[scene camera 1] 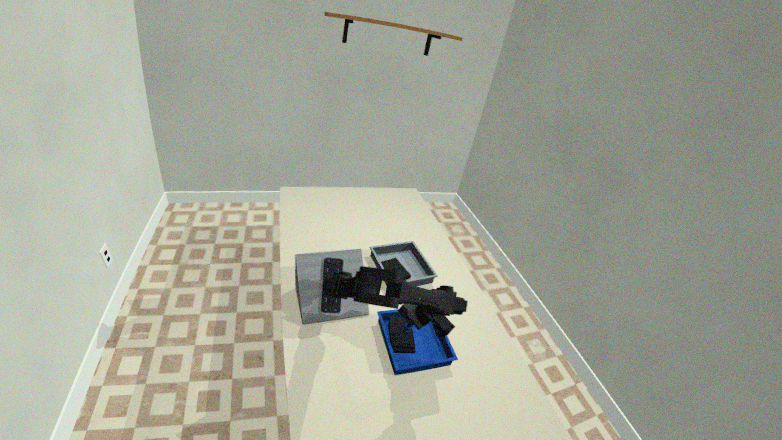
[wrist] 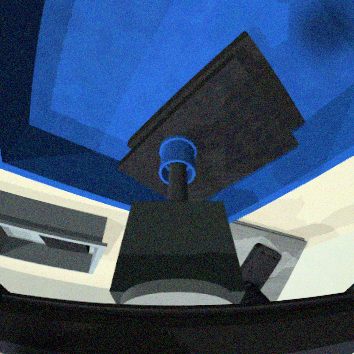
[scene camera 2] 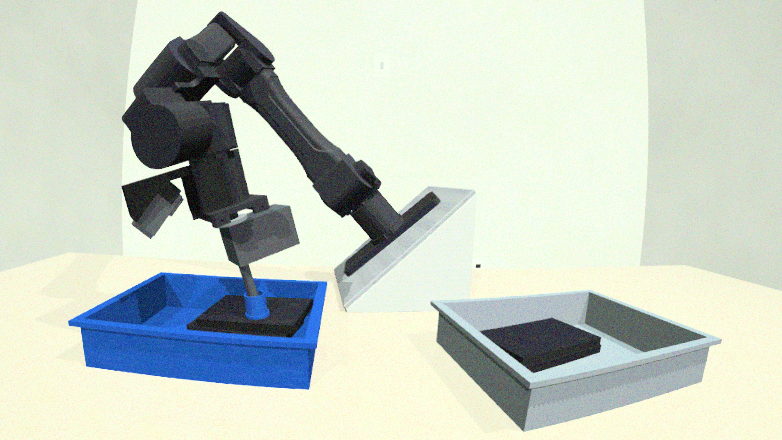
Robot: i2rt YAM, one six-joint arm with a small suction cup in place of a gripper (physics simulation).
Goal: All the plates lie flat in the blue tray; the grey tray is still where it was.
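Frame: origin at the arm's base, x ahead, y left, z up, level; millimetres.
Seen in the pictures: end effector, tool point: [scene camera 1: 405, 329] [wrist: 177, 147] [scene camera 2: 262, 321]; arm's base, origin of the base link: [scene camera 1: 332, 285] [scene camera 2: 392, 235].
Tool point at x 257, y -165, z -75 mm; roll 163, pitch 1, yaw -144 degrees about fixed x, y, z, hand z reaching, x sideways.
Pixels of each thing's top centre, then the offset from my tool point to it.
- blue tray, middle of its top: [wrist: 193, 114] [scene camera 2: 216, 299] [scene camera 1: 416, 335] dz +29, dx +23, dy -48 mm
- grey tray, middle of its top: [scene camera 2: 571, 321] [wrist: 37, 252] [scene camera 1: 403, 261] dz +29, dx +73, dy +339 mm
- dark plate, middle of its top: [scene camera 2: 539, 335] [wrist: 62, 240] [scene camera 1: 395, 268] dz +2, dx +38, dy +320 mm
The blue tray [scene camera 2: 196, 355] [scene camera 1: 437, 358] [wrist: 88, 70] stands on the cream table at the left of scene camera 2. Dark square plates [scene camera 2: 284, 314] [scene camera 1: 401, 336] [wrist: 246, 116] lie in it as a low stack of two, slightly offset. My suction cup [scene camera 2: 255, 307] [scene camera 1: 407, 326] [wrist: 177, 158] sits on the top plate near one corner, pressed onto it; the plate is at tray-floor height. The grey tray [scene camera 2: 601, 382] [scene camera 1: 423, 262] [wrist: 53, 214] stands to the right and holds another dark plate [scene camera 2: 541, 339] [scene camera 1: 394, 269] [wrist: 64, 244] lying flat.
The arm rises from a slanted grey wedge base [scene camera 2: 437, 246] [scene camera 1: 309, 273] behind and between the two trays. The table runs back to the wall; patterned floor lies on both sides. A wooden shelf [scene camera 1: 391, 24] hangs high on the back wall.
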